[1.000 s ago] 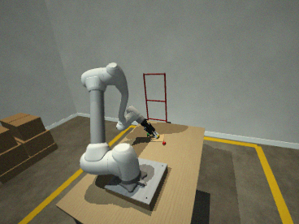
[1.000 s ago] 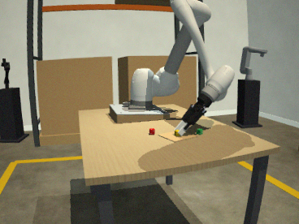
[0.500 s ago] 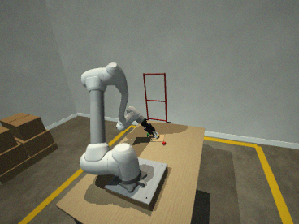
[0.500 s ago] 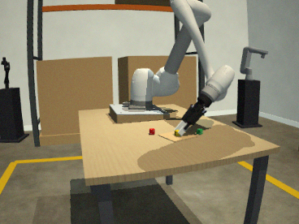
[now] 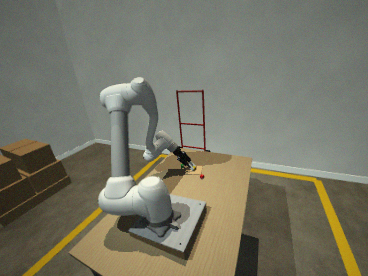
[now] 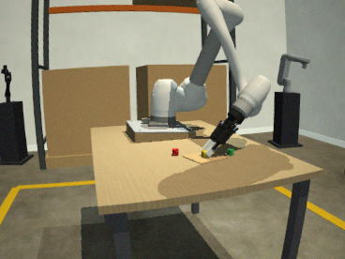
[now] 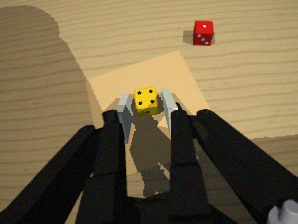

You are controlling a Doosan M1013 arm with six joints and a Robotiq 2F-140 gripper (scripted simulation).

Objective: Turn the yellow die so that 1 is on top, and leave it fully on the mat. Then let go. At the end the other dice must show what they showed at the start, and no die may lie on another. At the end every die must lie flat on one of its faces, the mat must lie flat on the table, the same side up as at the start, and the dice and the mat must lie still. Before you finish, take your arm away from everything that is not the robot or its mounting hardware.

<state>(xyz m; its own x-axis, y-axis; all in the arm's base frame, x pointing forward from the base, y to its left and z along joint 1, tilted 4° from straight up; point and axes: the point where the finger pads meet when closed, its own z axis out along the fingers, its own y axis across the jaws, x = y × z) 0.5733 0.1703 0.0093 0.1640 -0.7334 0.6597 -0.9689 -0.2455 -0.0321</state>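
The yellow die is 1 cm ahead of my hand, 2 cm to the right of it and 2 cm below it. Also, from my hand: green die 1 cm behind, 10 cm to the left, 3 cm below; tan mat 1 cm ahead, 2 cm to the right, 4 cm below; red die 6 cm behind, 14 cm to the right, 3 cm below.
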